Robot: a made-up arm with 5 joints.
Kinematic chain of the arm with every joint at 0, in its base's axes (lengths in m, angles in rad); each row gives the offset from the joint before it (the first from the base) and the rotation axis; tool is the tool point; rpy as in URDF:
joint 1: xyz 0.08 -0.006 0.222 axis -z
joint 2: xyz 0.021 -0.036 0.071 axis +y
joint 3: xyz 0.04 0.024 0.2 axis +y
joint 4: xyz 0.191 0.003 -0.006 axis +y
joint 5: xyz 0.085 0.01 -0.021 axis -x
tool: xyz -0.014 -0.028 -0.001 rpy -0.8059 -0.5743 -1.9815
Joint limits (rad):
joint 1: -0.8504..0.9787
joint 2: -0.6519..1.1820
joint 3: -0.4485..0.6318
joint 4: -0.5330..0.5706
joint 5: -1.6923..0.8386
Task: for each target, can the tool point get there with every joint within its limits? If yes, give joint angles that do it. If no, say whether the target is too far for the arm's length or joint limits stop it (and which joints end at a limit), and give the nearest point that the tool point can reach.
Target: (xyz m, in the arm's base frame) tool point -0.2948 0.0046 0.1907
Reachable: no: joint limits stop it (at a limit: joint 1, joint 2, joint 3, joint 4) | nearest point 0.1141 -0.0922 0.1280 | short by 0.425 m
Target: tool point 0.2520 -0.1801 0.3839
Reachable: yes | joints 0.7779 -0.2762 0.4855 0.0795 -1.3789
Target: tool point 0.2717 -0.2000 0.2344
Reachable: yes | joints 0.7781 0.4139 0.3747 0.1311 -1.3694
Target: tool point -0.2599 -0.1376 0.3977
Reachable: no: joint limits stop it (at a limit: joint 1, joint 2, joint 3, joint 4) | nearest point 0.1523 -0.1579 0.4098 | short by 0.413 m
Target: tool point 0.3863 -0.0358 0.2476
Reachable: yes | joints 0.0780 0.3911 0.4248 -0.4202 -1.2880
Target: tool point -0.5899 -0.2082 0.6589
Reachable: no: too far | nearest point 0.0759 -0.0451 0.7154 | short by 0.688 m
